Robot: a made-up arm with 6 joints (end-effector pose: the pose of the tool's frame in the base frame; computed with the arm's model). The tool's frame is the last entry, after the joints. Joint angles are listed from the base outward.
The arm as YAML. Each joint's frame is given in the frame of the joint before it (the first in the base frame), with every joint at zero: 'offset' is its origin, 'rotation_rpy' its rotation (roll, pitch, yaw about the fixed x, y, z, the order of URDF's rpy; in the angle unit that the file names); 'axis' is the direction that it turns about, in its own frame. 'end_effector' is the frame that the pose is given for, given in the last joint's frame.
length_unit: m
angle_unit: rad
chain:
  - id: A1
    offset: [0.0, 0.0, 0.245]
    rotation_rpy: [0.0, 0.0, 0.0]
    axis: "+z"
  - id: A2
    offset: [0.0, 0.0, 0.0]
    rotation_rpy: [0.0, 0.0, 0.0]
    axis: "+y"
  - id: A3
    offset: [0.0, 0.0, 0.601]
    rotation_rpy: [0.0, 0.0, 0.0]
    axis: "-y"
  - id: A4
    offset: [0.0, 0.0, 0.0]
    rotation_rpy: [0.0, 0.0, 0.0]
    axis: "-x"
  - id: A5
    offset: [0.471, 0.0, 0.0]
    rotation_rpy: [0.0, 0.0, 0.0]
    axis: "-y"
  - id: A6
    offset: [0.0, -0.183, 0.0]
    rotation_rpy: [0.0, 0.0, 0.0]
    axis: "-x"
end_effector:
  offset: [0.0, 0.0, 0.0]
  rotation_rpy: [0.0, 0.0, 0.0]
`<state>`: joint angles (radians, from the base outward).
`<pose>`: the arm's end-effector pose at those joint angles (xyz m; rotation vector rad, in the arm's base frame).
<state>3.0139 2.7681 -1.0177 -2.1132 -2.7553 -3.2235</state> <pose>0.0506 -0.1017 0.0936 -1.1409 1.5842 2.1250</pose>
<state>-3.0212 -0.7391 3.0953 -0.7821 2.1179 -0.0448</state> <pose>0.8279 0.2309 0.4876 -0.3613 -0.6501 2.5591</pose>
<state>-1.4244 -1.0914 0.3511 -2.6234 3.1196 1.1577</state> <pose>0.1014 0.4022 0.9777 -1.6698 0.6332 1.7924</pose>
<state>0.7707 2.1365 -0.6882 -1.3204 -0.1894 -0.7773</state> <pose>0.0349 -0.0293 -0.0554 -0.1064 1.3962 -2.0896</pose>
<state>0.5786 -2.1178 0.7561 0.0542 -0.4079 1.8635</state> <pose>-0.7123 -0.6835 0.0474 -0.2504 -1.4945 -1.7218</pose>
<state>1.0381 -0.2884 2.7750 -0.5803 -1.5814 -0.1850</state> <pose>-0.1895 -0.6227 0.9580 0.4794 -1.4707 1.4324</pose>
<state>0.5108 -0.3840 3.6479 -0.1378 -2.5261 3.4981</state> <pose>-0.3834 -0.4226 0.4520 2.2153 0.1610 2.1629</pose>
